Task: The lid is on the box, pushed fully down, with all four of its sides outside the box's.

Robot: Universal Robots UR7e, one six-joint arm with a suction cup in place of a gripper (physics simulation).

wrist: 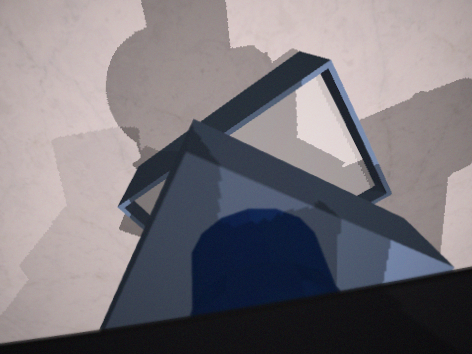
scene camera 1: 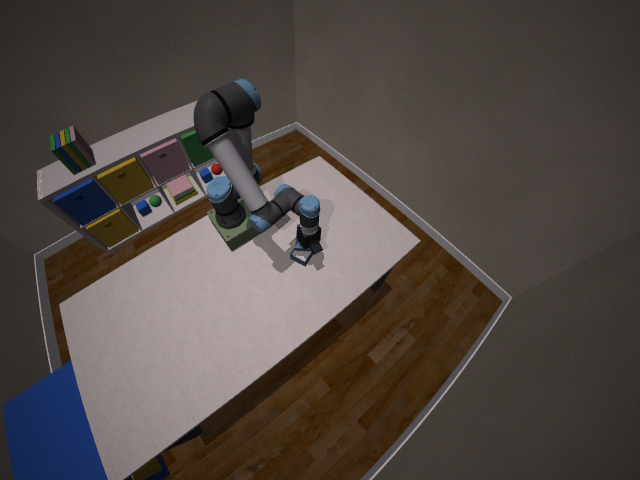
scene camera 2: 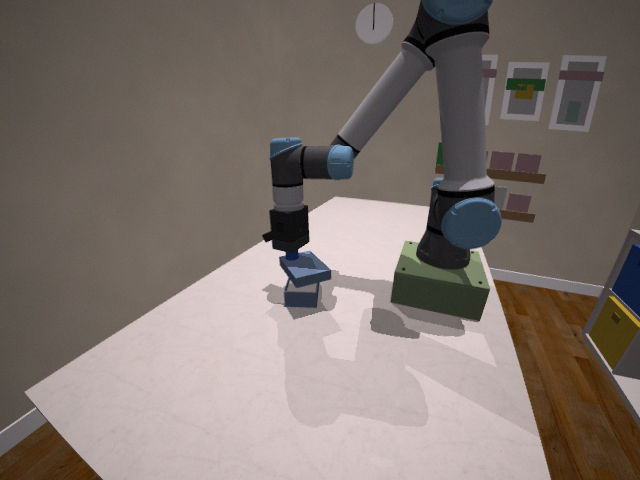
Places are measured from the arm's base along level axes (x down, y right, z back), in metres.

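Where they show: hand at its tool point: point(wrist: 250, 234) point(scene camera 2: 292, 261); arm's base at its link origin: point(scene camera 1: 231, 216) point(scene camera 2: 442, 257).
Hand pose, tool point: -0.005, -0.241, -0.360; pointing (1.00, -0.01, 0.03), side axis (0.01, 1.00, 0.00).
Observation:
Each offset is from my tool point to the top centre of the thing, as dx, dy, dz. Level surfaces: height alone.
The blue-grey lid @(-0.015, -0.013, +0.044) point(scene camera 2: 309, 264) point(wrist: 165, 250) hangs from my suction cup point(scene camera 2: 292, 255) point(wrist: 260, 265), which is shut on its top off-centre. The open, blue-grey box @(+0.054, +0.009, +0.026) point(scene camera 1: 298, 260) point(scene camera 2: 301, 298) point(wrist: 260, 92) stands upright on the table. The lid is low over the box and covers part of its opening. It is turned relative to the box, and its sides do not line up with the box's. In scene camera 2 it reaches out past the box on the robot base's side. Whether lid and rim touch, I cannot tell. The lid hides part of the box in the wrist view.
The white table @(dx +0.101) point(scene camera 1: 180, 330) point(scene camera 2: 206, 372) carries the robot's green base block point(scene camera 1: 240, 239) point(scene camera 2: 439, 289). A shelf unit with coloured bins stands behind the table in scene camera 1. A blue panel point(scene camera 1: 49, 423) is at the table's lower left there. Arm shadows fall around the box.

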